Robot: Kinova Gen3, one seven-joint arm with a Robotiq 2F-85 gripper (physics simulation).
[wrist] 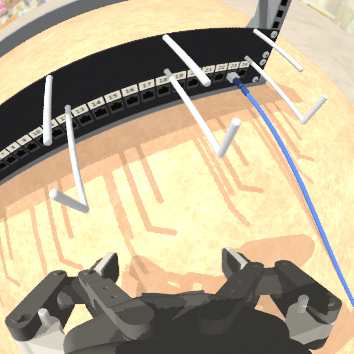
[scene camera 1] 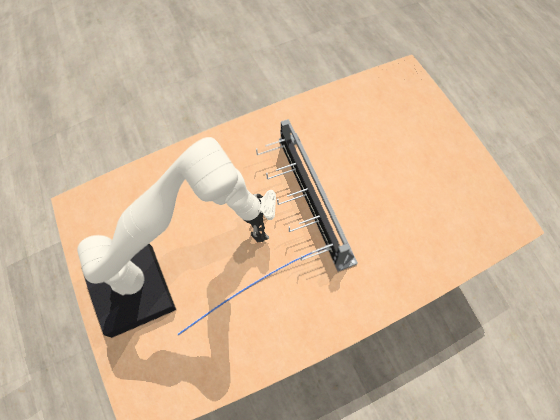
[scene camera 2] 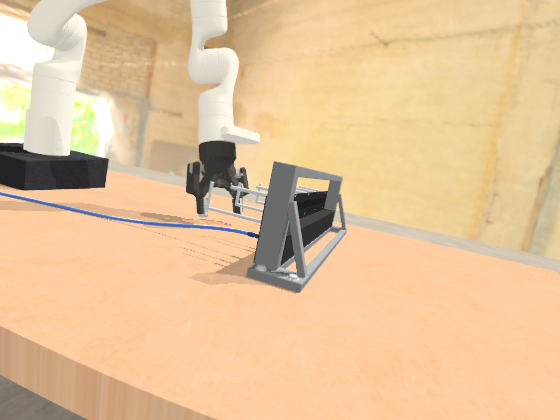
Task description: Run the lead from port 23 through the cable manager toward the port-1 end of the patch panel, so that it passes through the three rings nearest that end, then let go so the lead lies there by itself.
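The blue lead (scene camera 1: 225,301) (scene camera 2: 165,225) (wrist: 300,182) is plugged into port 23 of the black patch panel (scene camera 2: 317,225) (wrist: 120,80). It runs away from the panel across the table towards the robot base side, with its free end at the lower left in scene camera 1. White wire rings stick out from the panel. The three nearest the port-1 end (scene camera 1: 257,151) (scene camera 1: 267,176) (scene camera 1: 278,202) have no lead in them. My gripper (scene camera 1: 259,239) (scene camera 2: 220,212) (wrist: 169,262) is open and empty, in front of the middle rings. The lead is apart from it, to its right in the wrist view.
Two more rings stand towards the port-24 end, one near port 18 (wrist: 195,115) and one near port 24 (wrist: 275,87). The panel's grey end bracket (scene camera 1: 345,256) (scene camera 2: 276,220) stands on the table (scene camera 1: 400,175) (scene camera 2: 400,325). The black robot base (scene camera 1: 157,280) (scene camera 2: 65,172) is at the opposite side.
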